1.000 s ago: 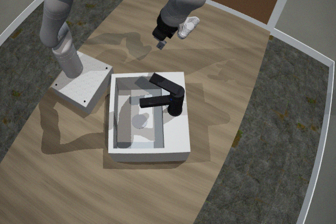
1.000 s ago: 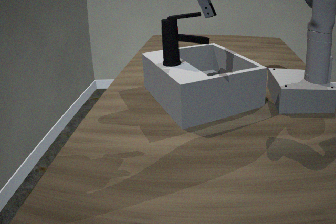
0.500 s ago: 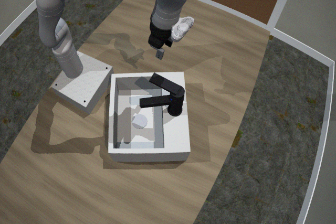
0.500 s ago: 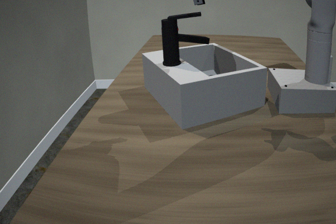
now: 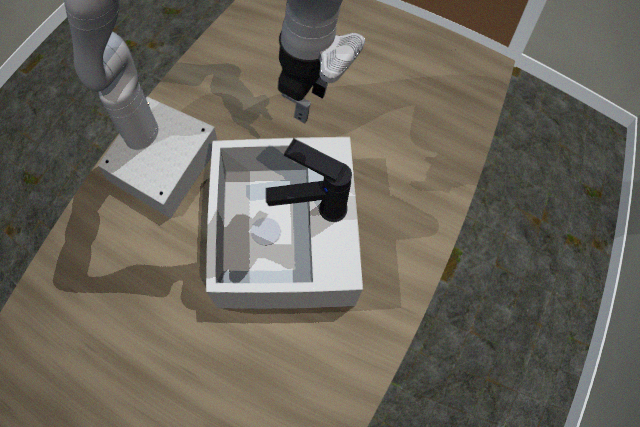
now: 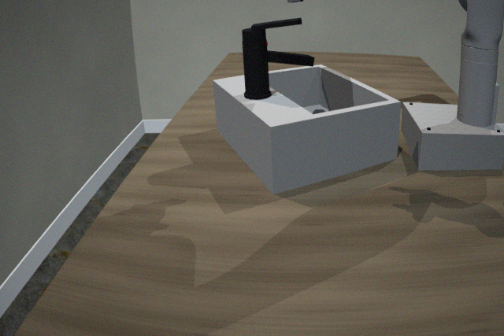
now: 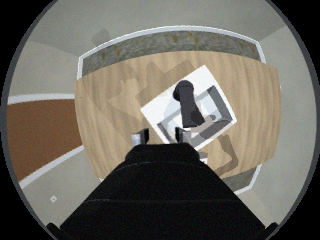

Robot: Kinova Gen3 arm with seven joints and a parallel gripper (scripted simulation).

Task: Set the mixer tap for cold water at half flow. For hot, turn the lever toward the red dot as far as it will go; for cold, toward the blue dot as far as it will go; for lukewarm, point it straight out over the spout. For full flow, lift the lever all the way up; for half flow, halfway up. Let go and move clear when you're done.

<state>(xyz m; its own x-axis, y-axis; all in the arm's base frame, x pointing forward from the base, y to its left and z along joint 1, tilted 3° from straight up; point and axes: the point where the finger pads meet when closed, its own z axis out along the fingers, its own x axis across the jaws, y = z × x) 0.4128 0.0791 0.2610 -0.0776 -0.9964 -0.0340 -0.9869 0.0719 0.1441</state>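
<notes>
The black lever is 70 mm below my hand, 60 mm to the right of it and 40 mm ahead of it. The rest, counted from my hand: black mixer tap: 120 mm below, 70 mm to the right, 60 mm ahead; then white sink: 310 mm below, 120 mm to the right, 20 mm behind.
</notes>
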